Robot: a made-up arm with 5 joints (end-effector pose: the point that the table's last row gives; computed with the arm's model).
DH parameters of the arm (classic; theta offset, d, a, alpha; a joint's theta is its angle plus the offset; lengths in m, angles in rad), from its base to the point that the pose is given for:
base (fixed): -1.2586 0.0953 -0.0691 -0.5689
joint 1: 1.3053 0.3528 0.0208 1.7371
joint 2: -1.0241 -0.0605 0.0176 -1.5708
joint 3: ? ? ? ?
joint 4: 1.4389 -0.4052 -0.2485 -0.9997
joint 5: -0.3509 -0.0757 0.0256 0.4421
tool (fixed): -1.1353 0.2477 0 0
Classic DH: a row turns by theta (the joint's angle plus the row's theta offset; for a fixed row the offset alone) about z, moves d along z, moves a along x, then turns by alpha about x.
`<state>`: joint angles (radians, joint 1 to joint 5).
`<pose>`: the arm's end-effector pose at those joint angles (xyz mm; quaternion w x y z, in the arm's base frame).
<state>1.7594 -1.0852 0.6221 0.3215 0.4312</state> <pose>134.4 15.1 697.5 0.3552 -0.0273 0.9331 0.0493</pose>
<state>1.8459 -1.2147 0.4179 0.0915 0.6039</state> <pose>132.1 54.8 702.2 0.3561 -0.1898 0.8970 0.1805</pose>
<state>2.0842 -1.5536 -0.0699 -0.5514 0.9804</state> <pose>-1.4 64.7 690.6 0.2399 -0.6350 0.6532 0.3355</pose>
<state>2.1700 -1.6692 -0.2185 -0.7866 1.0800</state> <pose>-49.7 12.3 661.2 0.1993 -0.7658 0.5243 0.3145</pose>
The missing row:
joint 3: 0.036 0.0392 0.048 1.4521
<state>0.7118 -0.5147 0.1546 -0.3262 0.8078</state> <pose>31.5 275.5 640.1 0.5784 0.1813 0.7935 -0.0539</pose>
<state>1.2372 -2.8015 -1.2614 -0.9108 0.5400</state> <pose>11.9 145.9 699.0 0.0369 -0.9608 0.0401 0.2717</pose>
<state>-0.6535 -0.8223 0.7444 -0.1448 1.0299</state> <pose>332.4 301.0 572.8 0.4672 0.6679 0.3697 -0.4461</pose>
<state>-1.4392 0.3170 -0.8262 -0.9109 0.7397</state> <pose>458.5 93.2 202.8 0.2071 0.0238 -0.0648 -0.9759</pose>
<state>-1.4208 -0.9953 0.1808 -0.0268 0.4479</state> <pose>425.0 299.6 427.1 0.1886 0.4354 0.1751 -0.8626</pose>
